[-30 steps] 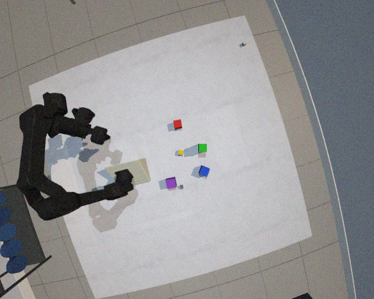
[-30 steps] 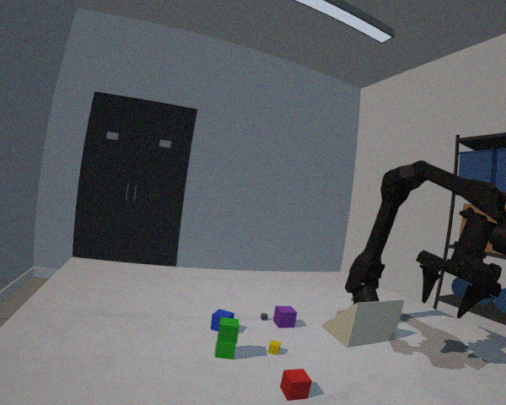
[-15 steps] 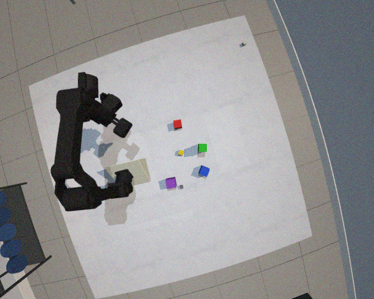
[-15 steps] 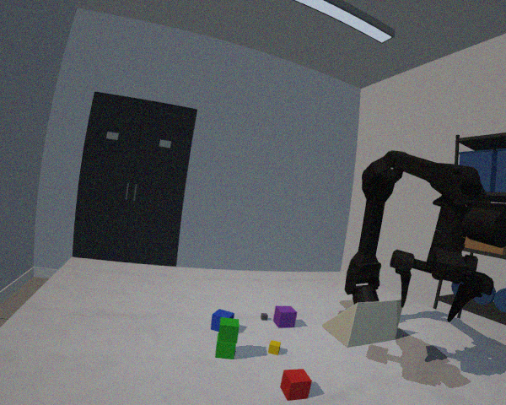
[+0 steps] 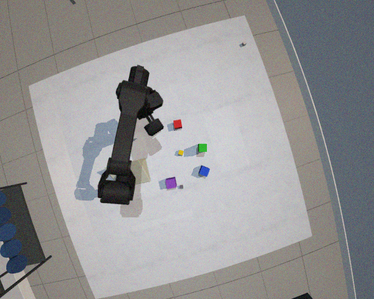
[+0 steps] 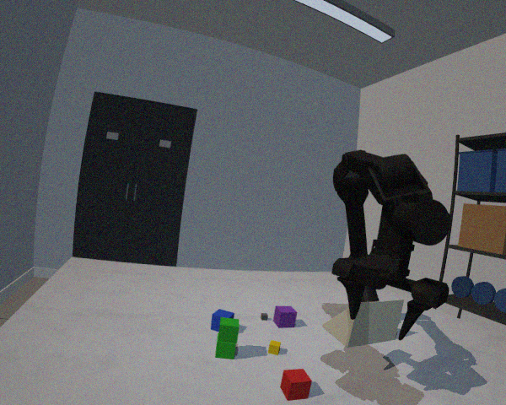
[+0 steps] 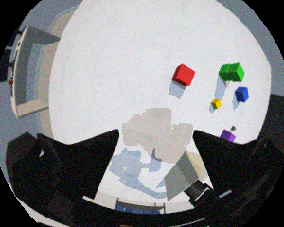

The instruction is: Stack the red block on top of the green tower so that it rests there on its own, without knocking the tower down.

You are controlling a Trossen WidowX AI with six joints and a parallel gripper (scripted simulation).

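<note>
Now: gripper tip 10 cm short of the red block, 4 cm to the left of it and 12 cm above it. From my gripper tip the other things lie so: purple cube (32 cm to the right, 11 cm below); then yellow cube (8 cm ahead, 18 cm to the right, 12 cm below).
</note>
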